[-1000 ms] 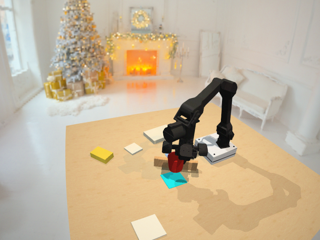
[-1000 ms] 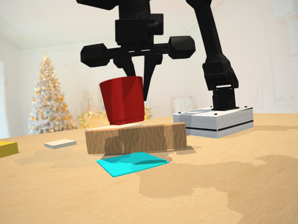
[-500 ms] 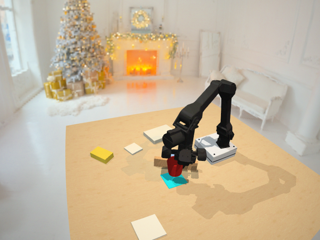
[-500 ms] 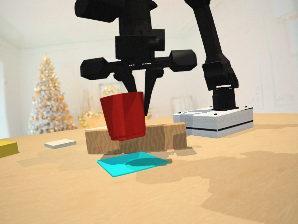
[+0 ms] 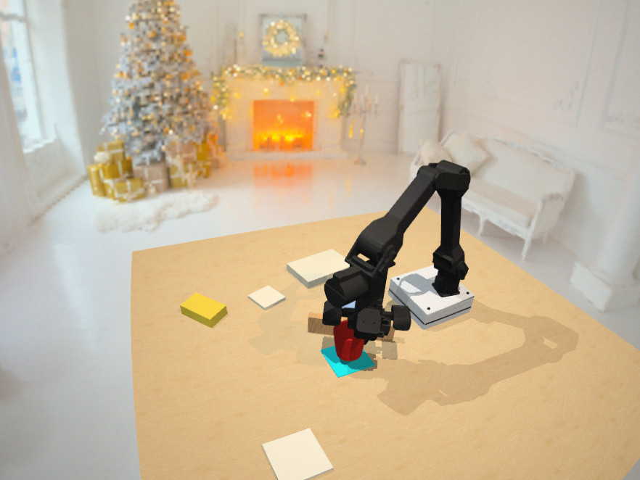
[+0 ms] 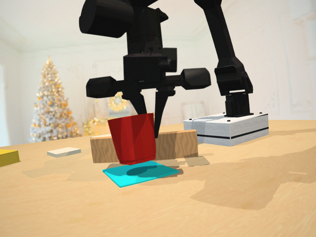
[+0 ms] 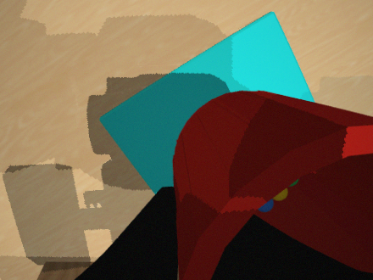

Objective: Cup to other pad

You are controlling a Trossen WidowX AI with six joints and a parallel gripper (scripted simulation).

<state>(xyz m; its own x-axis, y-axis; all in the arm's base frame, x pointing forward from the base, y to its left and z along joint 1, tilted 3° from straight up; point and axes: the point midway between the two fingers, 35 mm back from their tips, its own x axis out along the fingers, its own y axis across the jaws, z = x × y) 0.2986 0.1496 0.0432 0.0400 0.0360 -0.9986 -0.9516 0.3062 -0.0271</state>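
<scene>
My gripper tip is 3 cm short of the cyan pad, 1 cm to the left of it and 6 cm above it. The rest, counted from my gripper tip: blue pad (3 cm behind, 17 cm to the right, 6 cm below); red cup (3 cm ahead, 1 cm to the right); wooden block (9 cm to the right, 4 cm below).
</scene>
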